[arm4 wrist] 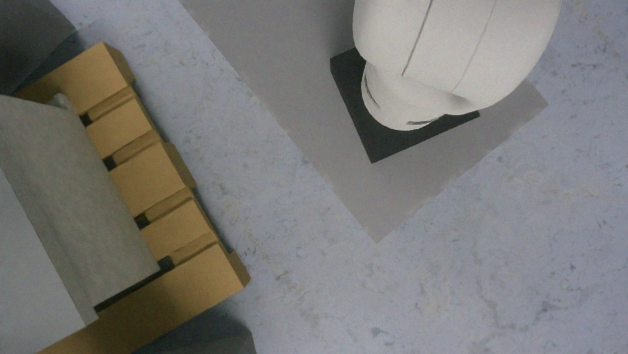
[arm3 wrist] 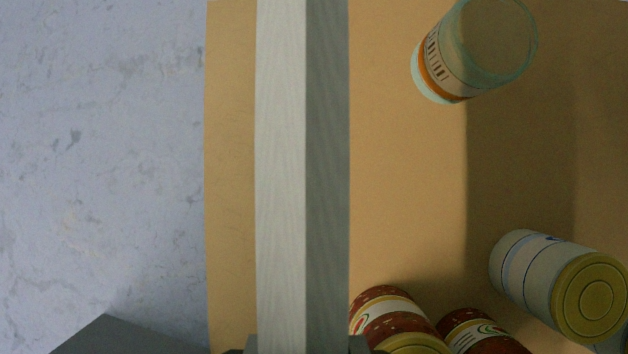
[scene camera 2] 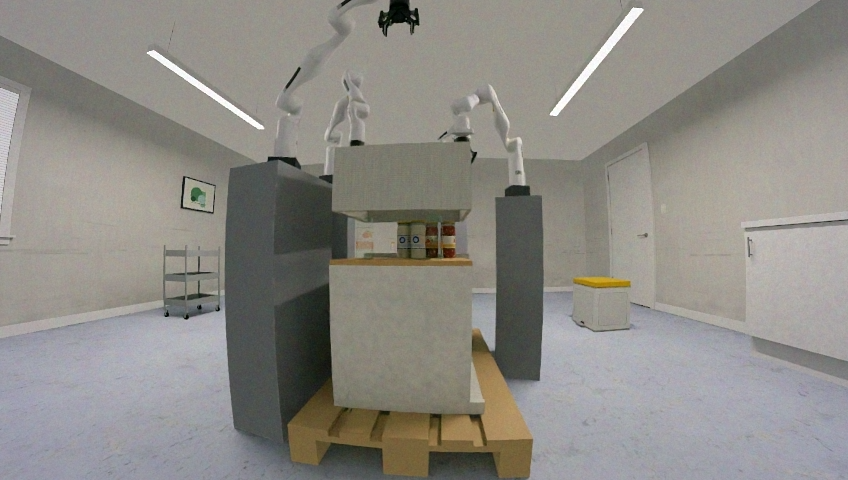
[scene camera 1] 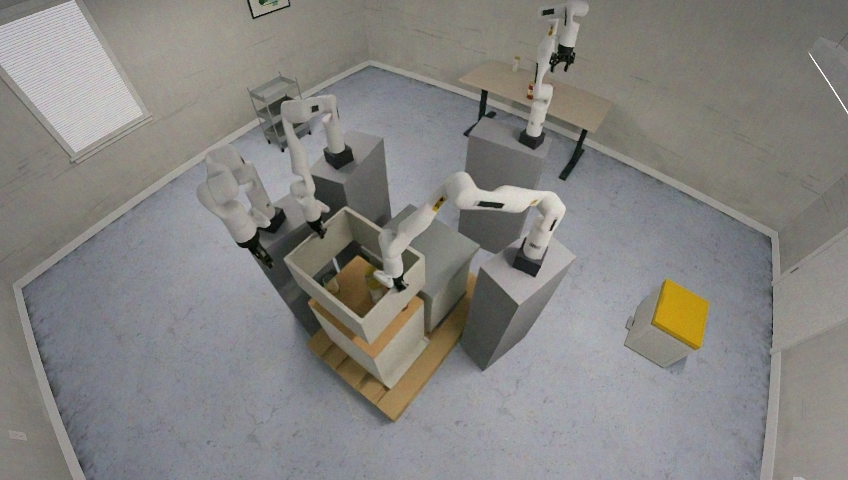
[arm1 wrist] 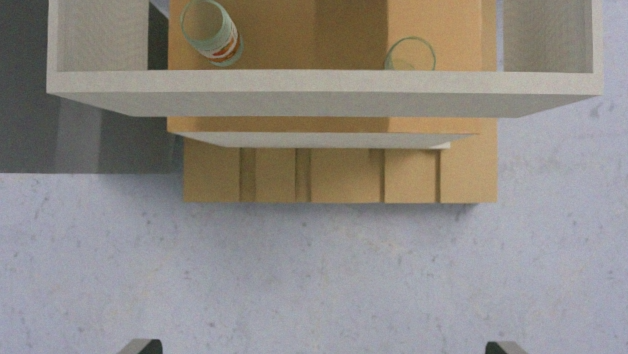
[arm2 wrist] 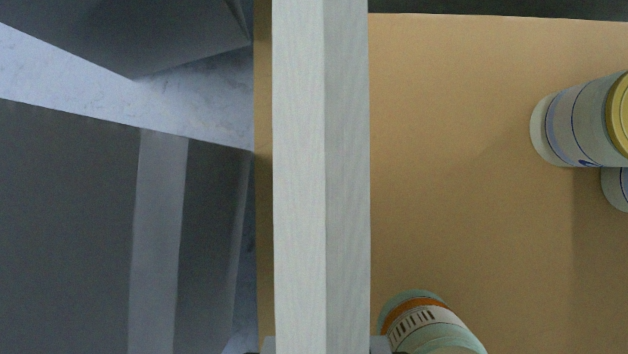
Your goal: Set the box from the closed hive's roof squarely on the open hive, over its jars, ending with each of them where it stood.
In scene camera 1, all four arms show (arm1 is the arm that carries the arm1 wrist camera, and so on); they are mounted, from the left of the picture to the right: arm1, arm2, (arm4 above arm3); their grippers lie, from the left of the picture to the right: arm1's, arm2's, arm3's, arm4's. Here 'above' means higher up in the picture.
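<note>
The box (arm1 wrist: pixel 325 82) (arm2 wrist: pixel 300 175) (arm3 wrist: pixel 280 175) (scene camera 1: pixel 324 300) (scene camera 2: pixel 401 178), a pale open frame, hangs roughly level above the open hive (arm1 wrist: pixel 275 30) (scene camera 1: pixel 357 350) (scene camera 2: pixel 398 339), with a gap between them. White jars (arm2 wrist: pixel 582 125) (arm3 wrist: pixel 550 280) (scene camera 2: pixel 418 239), red jars (arm3 wrist: pixel 390 310) (scene camera 2: pixel 448 239) and clear jars (arm1 wrist: pixel 220 50) (arm2 wrist: pixel 425 320) (arm3 wrist: pixel 480 50) stand upright on it. Arm2's gripper (arm2 wrist: pixel 324 347) (scene camera 1: pixel 321 233) and arm3's gripper (arm3 wrist: pixel 302 345) (scene camera 1: pixel 401 287) are shut on opposite walls. Arm1's gripper (arm1 wrist: pixel 322 347) (scene camera 1: pixel 266 261) is open beside the box. Arm4's gripper (scene camera 1: pixel 562 66) is open, far back.
The closed hive (arm4 wrist: pixel 25 260) (scene camera 1: pixel 434 249) stands behind the open hive on the same pallet (arm4 wrist: pixel 165 310) (scene camera 1: pixel 395 410) (scene camera 2: pixel 404 431). Grey pedestals flank them. A yellow-lidded bin (scene camera 1: pixel 681 312) (scene camera 2: pixel 601 306) stands right. In scene camera 2, an open gripper (scene camera 2: pixel 398 30) hangs at the top.
</note>
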